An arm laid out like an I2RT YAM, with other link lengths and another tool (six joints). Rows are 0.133 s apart.
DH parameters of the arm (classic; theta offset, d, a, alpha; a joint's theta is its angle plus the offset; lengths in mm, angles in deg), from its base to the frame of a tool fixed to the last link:
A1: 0 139.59 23.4 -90
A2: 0 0 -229.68 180
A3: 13.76 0 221.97 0
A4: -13.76 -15.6 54.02 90
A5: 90 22.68 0 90
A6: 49 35.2 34.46 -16.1
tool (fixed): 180 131.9 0 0
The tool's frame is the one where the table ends.
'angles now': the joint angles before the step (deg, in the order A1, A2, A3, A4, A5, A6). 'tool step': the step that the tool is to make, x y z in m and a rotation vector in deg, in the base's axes. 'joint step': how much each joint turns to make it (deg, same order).
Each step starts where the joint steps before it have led.
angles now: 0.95 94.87 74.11 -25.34 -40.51 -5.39
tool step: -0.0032 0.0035 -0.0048 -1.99 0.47 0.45
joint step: 1.52 0.07 -0.03 -0.90 2.17 -0.75
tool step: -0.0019 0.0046 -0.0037 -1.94 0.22 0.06
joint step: 1.82 0.01 0.01 -0.34 2.61 -0.02
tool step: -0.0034 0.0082 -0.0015 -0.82 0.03 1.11
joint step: 1.89 0.00 -0.01 -0.08 1.12 0.03
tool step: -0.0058 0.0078 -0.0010 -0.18 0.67 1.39
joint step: 1.50 0.01 0.02 -0.68 0.15 0.02
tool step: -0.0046 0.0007 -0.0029 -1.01 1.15 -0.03
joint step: 0.68 -0.01 -0.02 -1.28 1.10 -0.02
